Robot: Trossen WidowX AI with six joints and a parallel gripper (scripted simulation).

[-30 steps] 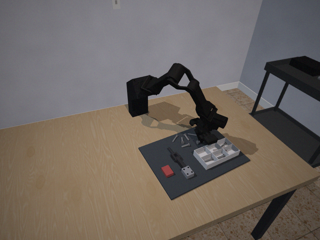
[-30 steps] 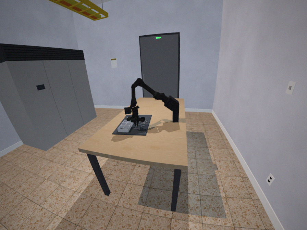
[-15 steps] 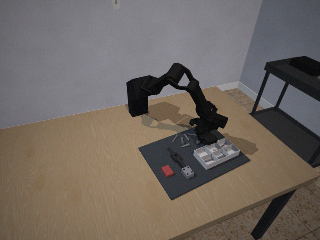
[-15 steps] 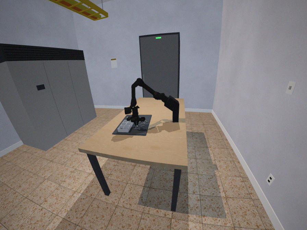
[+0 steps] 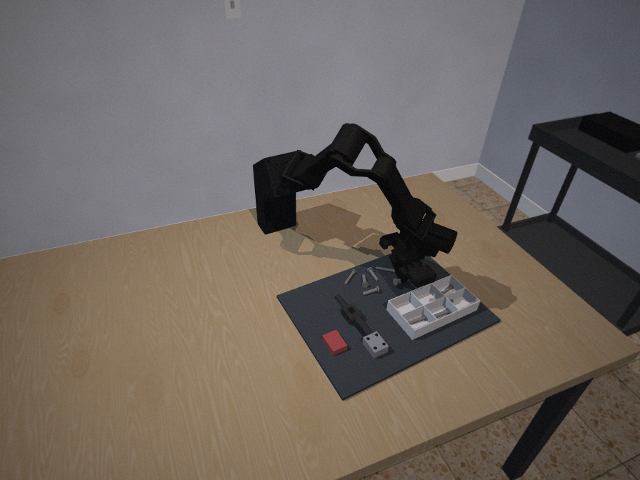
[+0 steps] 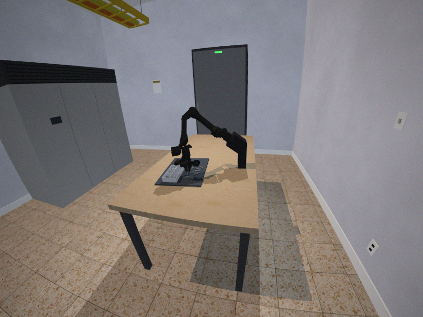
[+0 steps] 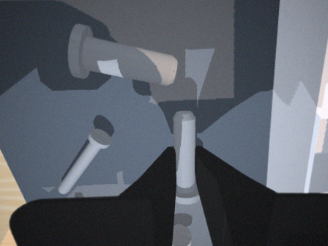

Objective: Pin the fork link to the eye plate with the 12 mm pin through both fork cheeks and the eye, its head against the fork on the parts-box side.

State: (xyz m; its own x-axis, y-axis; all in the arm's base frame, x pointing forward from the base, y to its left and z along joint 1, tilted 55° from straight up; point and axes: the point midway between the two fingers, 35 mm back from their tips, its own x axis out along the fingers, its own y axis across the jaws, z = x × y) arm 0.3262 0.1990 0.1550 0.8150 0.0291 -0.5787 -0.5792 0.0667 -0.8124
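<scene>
My gripper is now 7 cm short of the eye plate, 18 cm to the left of it and 4 cm above it. Round my hand: light grey headed pin (1 cm behind, 9 cm to the right, 4 cm below); then grey pin (3 cm below); then thicker pin (3 cm behind, 5 cm to the left, 4 cm below).
</scene>
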